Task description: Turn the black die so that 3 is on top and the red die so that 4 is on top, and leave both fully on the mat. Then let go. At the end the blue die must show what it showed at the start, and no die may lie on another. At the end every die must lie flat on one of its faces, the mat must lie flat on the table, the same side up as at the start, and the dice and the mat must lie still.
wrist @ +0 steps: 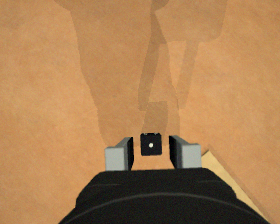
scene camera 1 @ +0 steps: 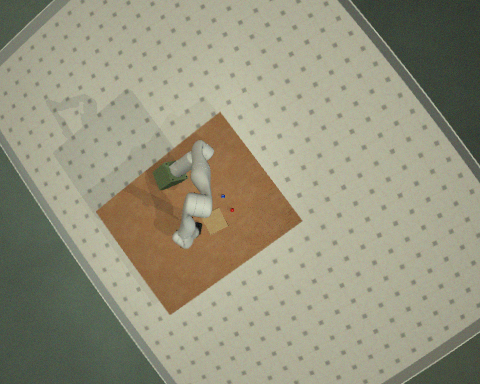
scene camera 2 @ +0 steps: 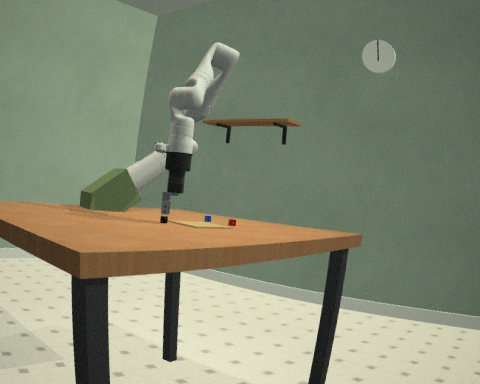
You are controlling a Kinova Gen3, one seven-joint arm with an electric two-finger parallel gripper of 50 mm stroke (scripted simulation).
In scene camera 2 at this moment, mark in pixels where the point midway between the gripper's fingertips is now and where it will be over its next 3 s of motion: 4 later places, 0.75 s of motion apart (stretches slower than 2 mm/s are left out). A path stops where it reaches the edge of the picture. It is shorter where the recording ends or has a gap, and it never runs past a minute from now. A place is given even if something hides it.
My gripper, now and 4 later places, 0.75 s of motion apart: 165, 213; 164, 220; 164, 215; 167, 189; 169, 188
